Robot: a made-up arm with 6 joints. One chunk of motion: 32 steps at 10 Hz.
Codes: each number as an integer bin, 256 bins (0 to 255) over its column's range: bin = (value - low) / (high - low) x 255, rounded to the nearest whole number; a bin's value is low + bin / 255 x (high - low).
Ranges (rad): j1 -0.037..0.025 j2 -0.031..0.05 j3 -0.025..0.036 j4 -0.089..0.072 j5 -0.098..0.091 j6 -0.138..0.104
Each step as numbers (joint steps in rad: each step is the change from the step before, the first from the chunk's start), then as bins.
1 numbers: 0.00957 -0.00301 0.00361 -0.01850 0.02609 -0.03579
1 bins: 192 88 120 112 167 108
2 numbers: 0.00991 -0.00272 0.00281 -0.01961 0.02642 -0.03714
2 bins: 193 89 116 110 168 106
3 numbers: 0.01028 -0.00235 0.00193 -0.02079 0.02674 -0.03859
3 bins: 194 90 113 108 168 105
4 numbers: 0.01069 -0.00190 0.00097 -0.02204 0.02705 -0.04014
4 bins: 196 92 109 106 169 103
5 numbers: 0.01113 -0.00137 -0.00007 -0.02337 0.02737 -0.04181
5 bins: 198 93 104 104 169 101
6 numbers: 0.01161 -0.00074 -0.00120 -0.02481 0.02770 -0.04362
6 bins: 200 95 99 102 170 99
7 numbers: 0.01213 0.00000 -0.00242 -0.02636 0.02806 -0.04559
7 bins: 202 98 94 99 170 97
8 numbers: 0.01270 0.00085 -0.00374 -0.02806 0.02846 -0.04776
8 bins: 204 100 89 97 171 95
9 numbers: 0.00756 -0.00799 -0.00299 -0.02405 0.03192 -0.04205
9 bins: 183 72 92 103 175 101
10 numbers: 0.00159 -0.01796 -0.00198 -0.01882 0.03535 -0.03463
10 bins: 159 41 96 111 180 109
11 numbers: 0.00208 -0.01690 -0.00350 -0.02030 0.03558 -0.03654
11 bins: 161 44 90 109 180 107
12 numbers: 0.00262 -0.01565 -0.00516 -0.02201 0.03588 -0.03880
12 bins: 163 48 83 106 181 105
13 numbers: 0.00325 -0.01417 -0.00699 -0.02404 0.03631 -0.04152
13 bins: 166 53 75 103 181 102
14 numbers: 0.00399 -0.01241 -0.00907 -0.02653 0.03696 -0.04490
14 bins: 169 59 67 99 182 98
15 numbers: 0.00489 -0.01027 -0.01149 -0.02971 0.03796 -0.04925
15 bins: 172 65 56 94 183 94
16 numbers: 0.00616 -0.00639 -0.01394 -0.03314 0.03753 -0.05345
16 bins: 178 77 46 88 183 89
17 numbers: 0.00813 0.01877 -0.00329 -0.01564 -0.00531 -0.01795
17 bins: 186 157 91 116 125 126
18 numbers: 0.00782 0.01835 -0.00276 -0.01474 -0.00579 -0.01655
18 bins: 184 155 93 118 124 128
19 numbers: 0.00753 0.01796 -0.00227 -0.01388 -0.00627 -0.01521
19 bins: 183 154 95 119 124 129
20 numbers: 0.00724 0.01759 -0.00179 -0.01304 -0.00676 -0.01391
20 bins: 182 153 97 120 123 131
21 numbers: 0.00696 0.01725 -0.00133 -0.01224 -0.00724 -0.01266
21 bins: 181 152 99 122 122 132
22 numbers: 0.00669 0.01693 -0.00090 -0.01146 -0.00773 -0.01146
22 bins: 180 151 101 123 122 133
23 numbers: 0.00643 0.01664 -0.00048 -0.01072 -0.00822 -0.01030
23 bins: 179 150 103 124 121 135
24 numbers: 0.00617 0.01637 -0.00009 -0.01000 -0.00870 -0.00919
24 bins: 178 149 104 125 120 136
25 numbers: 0.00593 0.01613 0.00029 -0.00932 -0.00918 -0.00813
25 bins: 177 148 106 126 120 137
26 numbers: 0.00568 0.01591 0.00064 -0.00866 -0.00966 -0.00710
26 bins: 176 148 107 127 119 138
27 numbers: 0.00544 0.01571 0.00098 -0.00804 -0.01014 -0.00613
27 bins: 175 147 109 128 119 139
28 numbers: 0.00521 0.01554 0.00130 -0.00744 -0.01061 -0.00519
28 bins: 174 147 110 129 118 140
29 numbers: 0.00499 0.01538 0.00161 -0.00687 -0.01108 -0.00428
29 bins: 173 146 111 130 117 141
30 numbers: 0.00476 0.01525 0.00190 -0.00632 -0.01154 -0.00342
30 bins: 172 146 112 131 117 142
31 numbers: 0.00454 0.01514 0.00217 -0.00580 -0.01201 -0.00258
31 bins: 171 145 114 132 116 143
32 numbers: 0.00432 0.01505 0.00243 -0.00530 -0.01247 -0.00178
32 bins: 170 145 115 133 115 144
